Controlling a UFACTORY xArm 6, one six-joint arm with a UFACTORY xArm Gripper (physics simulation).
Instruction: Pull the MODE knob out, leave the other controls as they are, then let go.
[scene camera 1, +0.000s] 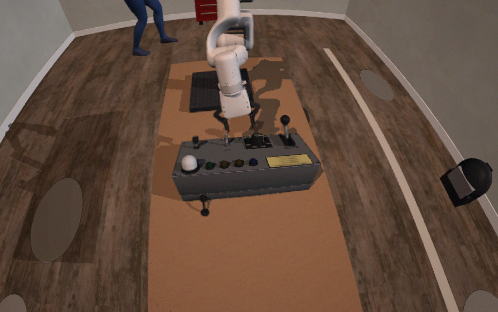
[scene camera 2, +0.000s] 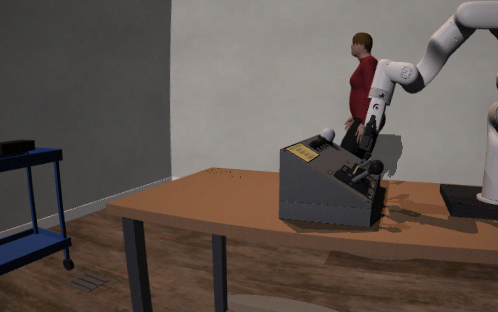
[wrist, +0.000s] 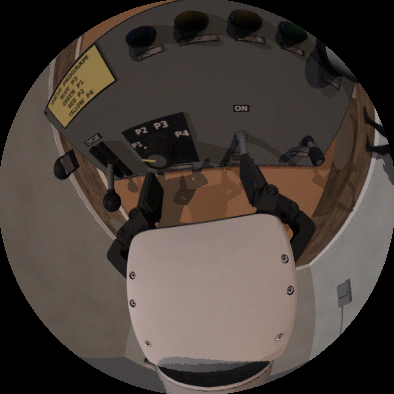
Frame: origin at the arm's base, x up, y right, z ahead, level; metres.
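Seen in the pictures: gripper, fingertip midpoint: (scene camera 1: 240, 128) (scene camera 2: 364, 149) (wrist: 197, 171); arm's base, link origin: (scene camera 2: 495, 200).
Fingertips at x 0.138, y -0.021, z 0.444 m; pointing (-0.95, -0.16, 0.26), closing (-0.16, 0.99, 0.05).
Pixels of each thing's top centre, then the offset from my fingertips to it. "spot": a spot on its surface instead.
- small black-headed knob, top centre: (wrist: 321, 160) (scene camera 1: 195, 137) dx -0.028, dy +0.175, dz +0.004 m
- round black selector, top centre: (wrist: 152, 158) (scene camera 2: 358, 163) (scene camera 1: 257, 134) dx -0.034, dy -0.065, dz +0.008 m
- toggle, top centre: (wrist: 246, 155) (scene camera 1: 226, 135) dx -0.037, dy +0.055, dz +0.000 m
- CYCLE lever, top centre: (wrist: 98, 196) (scene camera 2: 366, 159) (scene camera 1: 287, 121) dx -0.003, dy -0.185, dz -0.026 m
- white dome, surface spot: (scene camera 1: 189, 163) spot: dx +0.044, dy +0.177, dz +0.172 m
- black-ended handle, surface spot: (scene camera 1: 204, 205) spot: dx -0.137, dy +0.153, dz +0.239 m
A grey sloped console (scene camera 1: 250, 184) (scene camera 2: 315, 187) (wrist: 195, 75) carries the controls. No MODE label can be read. A small black-headed knob (scene camera 1: 195, 141) (wrist: 314, 152) stands out at the panel's end, beyond the ON toggle. A round black selector (scene camera 1: 257, 138) (wrist: 158, 156) sits on a plate marked P1 to P4; its yellow line points toward the P1 side. My gripper (scene camera 1: 240, 129) (scene camera 2: 367, 153) (wrist: 197, 171) is open and empty by the console's robot-side edge, between selector and toggle in the wrist view. One fingertip is close to the toggle; contact is unclear.
The metal ON toggle (scene camera 1: 226, 138) (wrist: 242, 144) is upright. The CYCLE lever (scene camera 1: 285, 128) (scene camera 2: 369, 170) (wrist: 111, 187) stands beside the selector. A white dome (scene camera 1: 189, 163) (scene camera 2: 328, 134) and several coloured buttons line the upper panel. A black-ended handle (scene camera 1: 205, 205) shows at the console's far side.
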